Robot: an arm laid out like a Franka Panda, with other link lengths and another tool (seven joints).
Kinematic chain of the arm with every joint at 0, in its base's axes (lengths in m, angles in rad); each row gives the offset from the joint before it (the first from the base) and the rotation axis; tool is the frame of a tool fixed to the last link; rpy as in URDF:
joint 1: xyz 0 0 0.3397 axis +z
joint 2: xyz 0 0 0 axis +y
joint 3: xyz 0 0 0.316 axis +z
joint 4: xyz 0.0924 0 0 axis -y
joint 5: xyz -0.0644 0 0.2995 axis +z
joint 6: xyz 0 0 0 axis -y
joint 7: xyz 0.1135 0 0 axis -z
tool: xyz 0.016 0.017 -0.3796 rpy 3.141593 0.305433 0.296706
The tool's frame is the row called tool.
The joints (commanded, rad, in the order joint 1, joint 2, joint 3, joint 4, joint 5, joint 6, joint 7), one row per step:
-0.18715 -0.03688 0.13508 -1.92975 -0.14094 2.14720 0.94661
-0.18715 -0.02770 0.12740 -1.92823 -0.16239 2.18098 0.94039
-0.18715 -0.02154 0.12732 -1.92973 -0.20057 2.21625 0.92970
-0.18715 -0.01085 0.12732 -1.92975 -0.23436 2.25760 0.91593
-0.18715 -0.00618 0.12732 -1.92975 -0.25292 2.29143 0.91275
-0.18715 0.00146 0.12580 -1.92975 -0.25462 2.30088 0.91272
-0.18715 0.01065 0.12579 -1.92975 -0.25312 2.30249 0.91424
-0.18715 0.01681 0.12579 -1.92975 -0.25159 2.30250 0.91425
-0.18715 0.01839 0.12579 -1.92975 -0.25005 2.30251 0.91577
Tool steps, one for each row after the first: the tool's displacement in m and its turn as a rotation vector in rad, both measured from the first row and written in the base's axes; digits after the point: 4 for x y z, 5 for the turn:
0.0108 -0.0085 0.0036 -0.02026 -0.02389 0.01012
0.0215 -0.0153 0.0088 -0.05784 -0.04721 0.03897
0.0345 -0.0197 0.0134 -0.09106 -0.07289 0.07168
0.0449 -0.0210 0.0197 -0.10819 -0.09970 0.08807
0.0475 -0.0216 0.0171 -0.10809 -0.10134 0.08931
0.0477 -0.0212 0.0114 -0.10416 -0.09437 0.08794
0.0475 -0.0208 0.0072 -0.10135 -0.08850 0.08756
0.0474 -0.0206 0.0061 -0.09914 -0.08736 0.08556

